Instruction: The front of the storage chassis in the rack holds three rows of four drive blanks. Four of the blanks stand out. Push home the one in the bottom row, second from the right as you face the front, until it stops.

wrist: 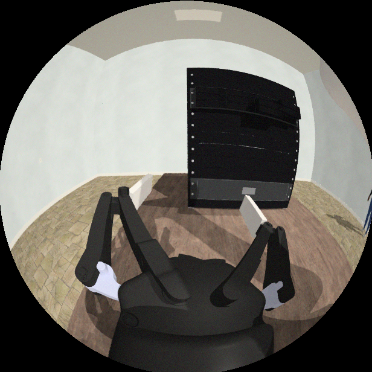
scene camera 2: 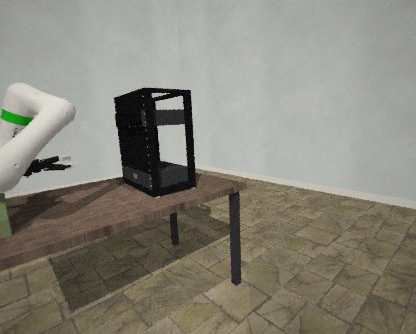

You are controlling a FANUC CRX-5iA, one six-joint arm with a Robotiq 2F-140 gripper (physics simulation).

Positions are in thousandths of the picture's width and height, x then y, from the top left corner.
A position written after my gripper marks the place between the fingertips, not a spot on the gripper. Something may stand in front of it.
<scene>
In view: my gripper (wrist: 534, 520) and a black rack (scene camera 2: 343, 507).
The black rack shows as well in the wrist view (wrist: 590, 472).
</scene>
